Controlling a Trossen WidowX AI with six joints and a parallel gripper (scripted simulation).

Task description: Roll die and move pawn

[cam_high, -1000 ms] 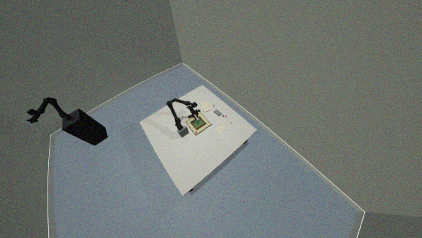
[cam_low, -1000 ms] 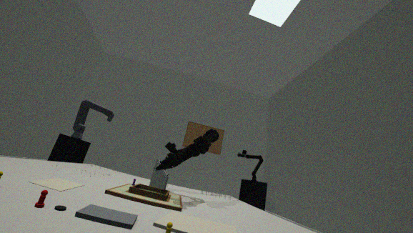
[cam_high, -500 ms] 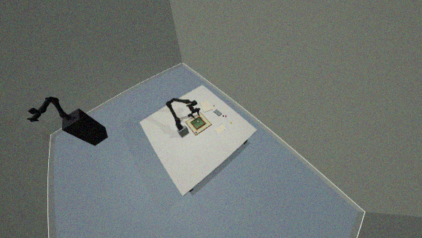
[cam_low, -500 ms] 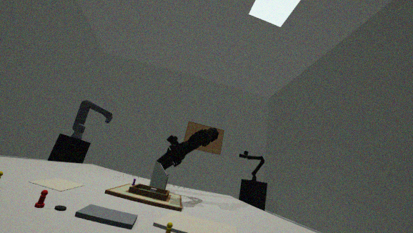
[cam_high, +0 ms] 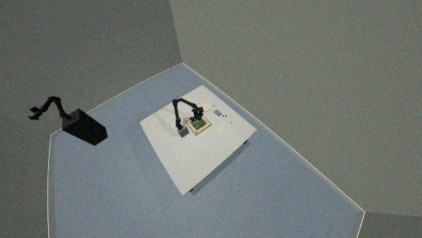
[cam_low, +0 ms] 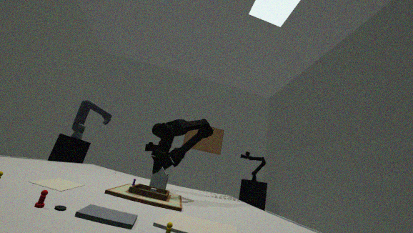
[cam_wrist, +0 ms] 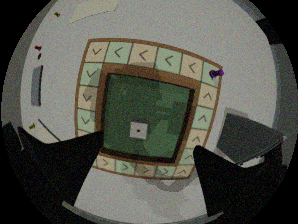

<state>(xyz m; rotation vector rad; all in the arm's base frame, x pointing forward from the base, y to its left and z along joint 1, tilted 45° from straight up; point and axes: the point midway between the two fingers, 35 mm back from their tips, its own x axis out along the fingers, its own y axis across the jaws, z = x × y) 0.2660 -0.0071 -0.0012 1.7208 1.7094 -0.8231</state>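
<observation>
Now: the purple pawn 12 cm behind my gripper tip, 10 cm to the right of it and 8 cm below it. From my gripper tip the other things lie so: grey die: 1 cm ahead, 1 cm to the left, 8 cm below; then green tray: 1 cm ahead, 1 cm to the left, 10 cm below; then pale card: 19 cm ahead, 28 cm to the right, 11 cm below.
</observation>
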